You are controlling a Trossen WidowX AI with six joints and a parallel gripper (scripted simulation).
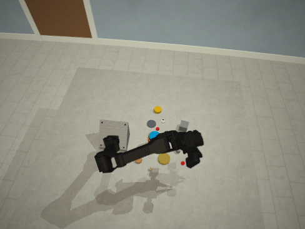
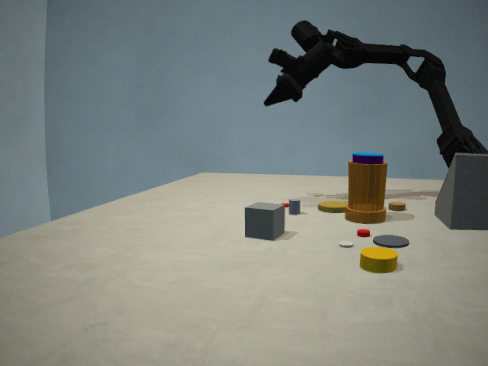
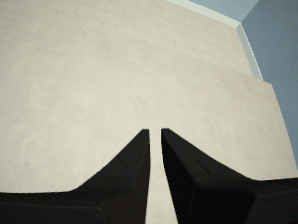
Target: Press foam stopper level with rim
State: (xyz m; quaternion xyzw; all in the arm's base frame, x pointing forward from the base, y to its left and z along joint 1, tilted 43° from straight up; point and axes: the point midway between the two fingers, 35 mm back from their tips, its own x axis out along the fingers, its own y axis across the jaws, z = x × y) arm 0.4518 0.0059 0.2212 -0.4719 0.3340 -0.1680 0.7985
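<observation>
Now: the blue foam stopper 200 mm behind my hand, 150 mm to the left of it and 140 mm below it. Round my hand: mustard disc: 140 mm behind, 70 mm to the left, 250 mm below; then small grey cylinder: 50 mm behind, 120 mm to the left, 240 mm below; then grey cube: 10 mm behind, 290 mm to the left, 230 mm below.
</observation>
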